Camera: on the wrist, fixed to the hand. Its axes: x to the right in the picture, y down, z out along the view.
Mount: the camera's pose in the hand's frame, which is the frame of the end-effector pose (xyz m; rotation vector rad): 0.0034 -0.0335 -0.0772 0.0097 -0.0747 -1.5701
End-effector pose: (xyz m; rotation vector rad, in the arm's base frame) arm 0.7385 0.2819 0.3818 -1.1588 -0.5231 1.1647
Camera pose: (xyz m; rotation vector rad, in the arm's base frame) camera 0.8178 0.2535 0.3824 -0.3789 -1.1576 -0.1691
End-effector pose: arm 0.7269 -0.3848 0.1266 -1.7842 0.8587 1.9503
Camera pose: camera 0.8065 -0.4101 0.1155 -1.4600 -0.5375 0.8718
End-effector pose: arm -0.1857 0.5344 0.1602 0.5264 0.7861 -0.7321
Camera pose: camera -0.2433 0.5630 0.1058 -0.2442 1.0541 -2.1674
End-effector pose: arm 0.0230 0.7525 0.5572 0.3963 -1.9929 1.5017
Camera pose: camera 0.0614 0.8151 0.5983 1.5311 -1.0094 0.4303
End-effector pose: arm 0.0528 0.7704 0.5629 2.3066 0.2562 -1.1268
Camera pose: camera 0.0932 0.8409 0.5851 -1.5561 -1.9595 1.5413
